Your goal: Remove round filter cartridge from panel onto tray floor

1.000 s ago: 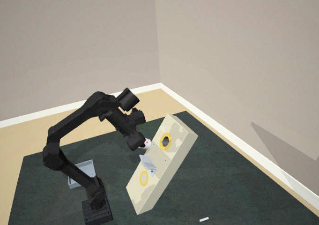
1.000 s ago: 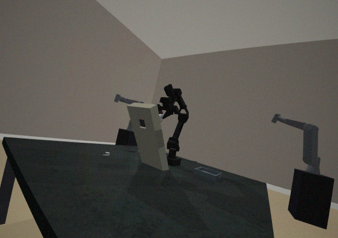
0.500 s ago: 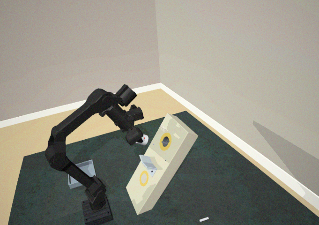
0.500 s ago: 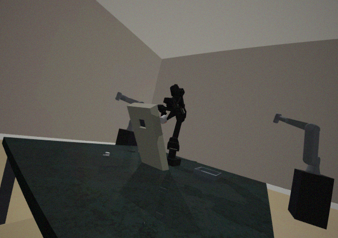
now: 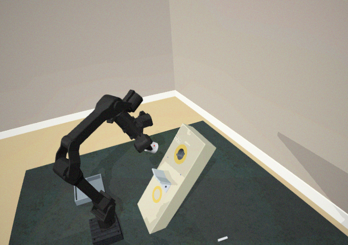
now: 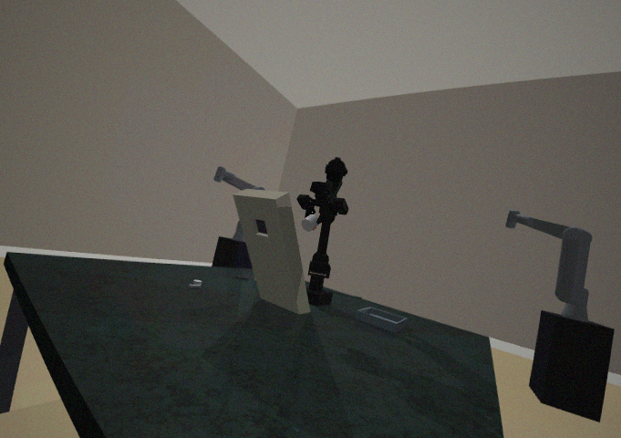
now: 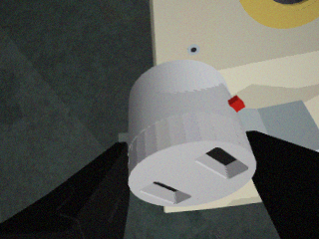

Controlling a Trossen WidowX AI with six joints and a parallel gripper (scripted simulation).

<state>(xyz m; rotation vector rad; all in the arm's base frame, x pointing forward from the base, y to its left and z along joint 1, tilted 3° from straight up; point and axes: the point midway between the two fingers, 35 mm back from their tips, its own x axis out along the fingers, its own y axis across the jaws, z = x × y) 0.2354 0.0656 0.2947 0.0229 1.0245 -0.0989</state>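
My gripper tip is now 300 mm above the grey tray, 290 mm past it and 230 mm to the right of it. The rest, counted from my gripper tip: grey ledge: 120 mm below, 80 mm to the right; round filter cartridge: right at my gripper tip; small white piece: 340 mm to the right, 300 mm below, 120 mm ahead.
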